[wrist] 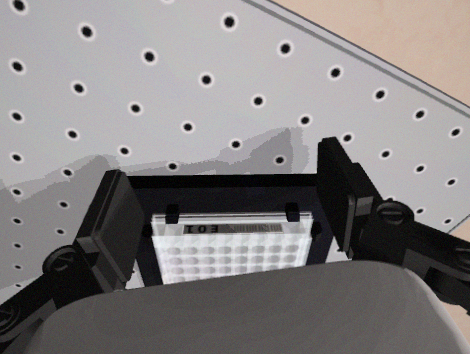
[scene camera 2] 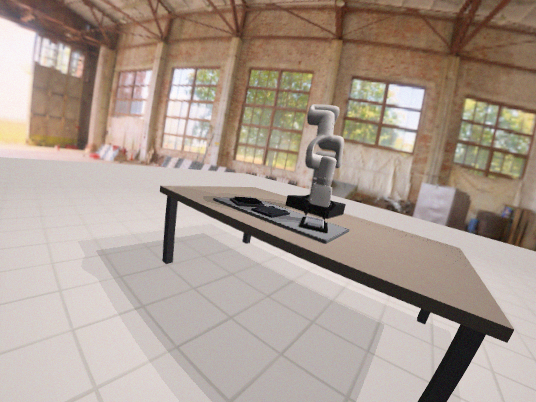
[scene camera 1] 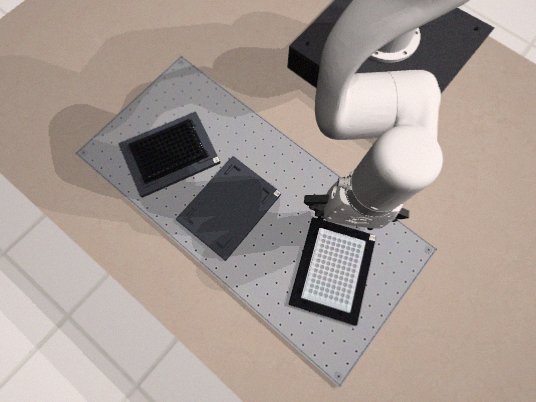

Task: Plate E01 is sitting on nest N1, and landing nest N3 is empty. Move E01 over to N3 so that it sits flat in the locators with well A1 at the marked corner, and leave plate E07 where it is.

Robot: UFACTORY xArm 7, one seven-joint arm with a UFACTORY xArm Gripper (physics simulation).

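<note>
Plate E01 (scene camera 1: 332, 270) (wrist: 232, 255), white with many wells, lies in black nest N1 (scene camera 1: 304, 260) (wrist: 225, 193); its E01 label faces the wrist camera. N1 has a white tag at one corner in scene camera 1. My gripper (scene camera 1: 357, 215) (wrist: 224, 179) is open above the tagged end of N1, with its fingers spread toward either side of the plate and nothing between them. The finger height above N1 is hard to tell. Landing nest N3 (scene camera 1: 227, 210) (scene camera 2: 271, 211) is bare, dark grey, with corner locators and a tag (scene camera 1: 276, 193). Black plate E07 (scene camera 1: 167, 150) sits in the far-left nest.
The nests stand on a grey perforated board (scene camera 1: 320, 345) (wrist: 165, 90) on the brown table (scene camera 1: 450, 325) (scene camera 2: 400, 250). The far-left nest (scene camera 1: 142, 189) lies beyond N3. The arm's black base block (scene camera 1: 450, 60) is behind the board in scene camera 1.
</note>
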